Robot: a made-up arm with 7 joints.
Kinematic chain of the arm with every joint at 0, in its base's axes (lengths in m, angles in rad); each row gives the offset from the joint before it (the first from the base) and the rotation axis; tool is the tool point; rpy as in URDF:
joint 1: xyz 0 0 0.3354 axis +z
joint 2: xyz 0 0 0 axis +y
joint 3: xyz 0 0 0.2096 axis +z
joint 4: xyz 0.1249 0 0 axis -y
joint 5: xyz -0.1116 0 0.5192 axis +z
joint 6: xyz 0 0 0 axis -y
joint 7: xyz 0.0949 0 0 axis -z
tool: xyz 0 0 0 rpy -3.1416 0 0
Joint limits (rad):
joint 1: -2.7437..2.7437
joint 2: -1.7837..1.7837
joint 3: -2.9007..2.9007
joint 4: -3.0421..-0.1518
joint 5: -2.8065..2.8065
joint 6: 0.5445..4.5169
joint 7: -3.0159..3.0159
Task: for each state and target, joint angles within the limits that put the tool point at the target. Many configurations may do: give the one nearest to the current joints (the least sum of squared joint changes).
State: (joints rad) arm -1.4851 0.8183 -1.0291 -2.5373 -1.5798 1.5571 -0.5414
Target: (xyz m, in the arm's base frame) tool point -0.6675 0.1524 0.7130
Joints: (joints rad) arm -1.7122 0.7856 -1.9787 -1.7237 -1.5982 1.4506 -0.5414
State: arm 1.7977 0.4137 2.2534 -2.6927 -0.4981 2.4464 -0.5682
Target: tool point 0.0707 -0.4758 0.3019
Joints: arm 2.0600 0.7059 2.5079 -3.0421 -0.7524 2.8174 -0.5682
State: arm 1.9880 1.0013 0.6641 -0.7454 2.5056 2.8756 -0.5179
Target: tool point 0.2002 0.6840 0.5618
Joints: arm 1.2351 0.9448 0.4194 -0.2829 2.4251 3.2515 -0.5179
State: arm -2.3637 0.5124 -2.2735 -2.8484 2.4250 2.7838 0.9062
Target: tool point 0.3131 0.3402 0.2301
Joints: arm -2.6810 0.4929 -2.5129 -2.7884 2.3677 2.7172 0.9062
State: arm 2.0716 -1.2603 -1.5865 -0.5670 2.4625 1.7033 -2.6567
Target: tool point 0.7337 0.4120 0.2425
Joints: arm 2.7437 -1.6694 -1.6402 -1.2342 2.4929 1.4908 -2.6567
